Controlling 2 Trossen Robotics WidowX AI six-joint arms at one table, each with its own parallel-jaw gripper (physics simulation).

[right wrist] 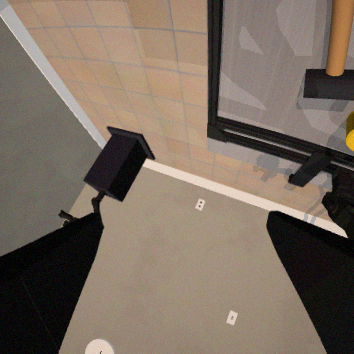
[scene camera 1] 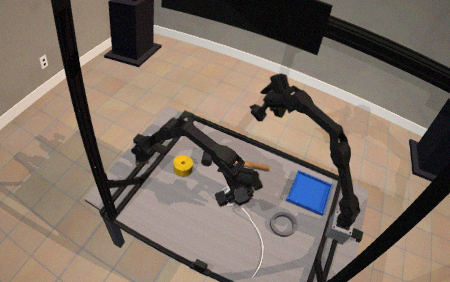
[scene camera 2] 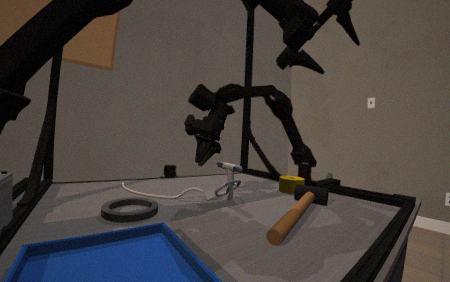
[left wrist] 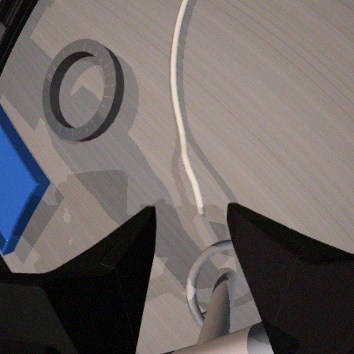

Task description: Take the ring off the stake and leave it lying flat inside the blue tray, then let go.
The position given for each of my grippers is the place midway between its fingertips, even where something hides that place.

Note:
My right gripper (scene camera 2: 340, 59) is open, holding nothing. A wooden-handled hammer (scene camera 2: 305, 195) rests on the table. I also see my left gripper (scene camera 2: 198, 164) and a ring (left wrist: 208, 236).
The wooden-handled hammer shows as well in the right wrist view (right wrist: 319, 82). My left gripper is seen too in the left wrist view (left wrist: 191, 212). My right gripper shows as well in the right wrist view (right wrist: 186, 220). The left wrist view does not show the wooden-handled hammer: it is out of frame.

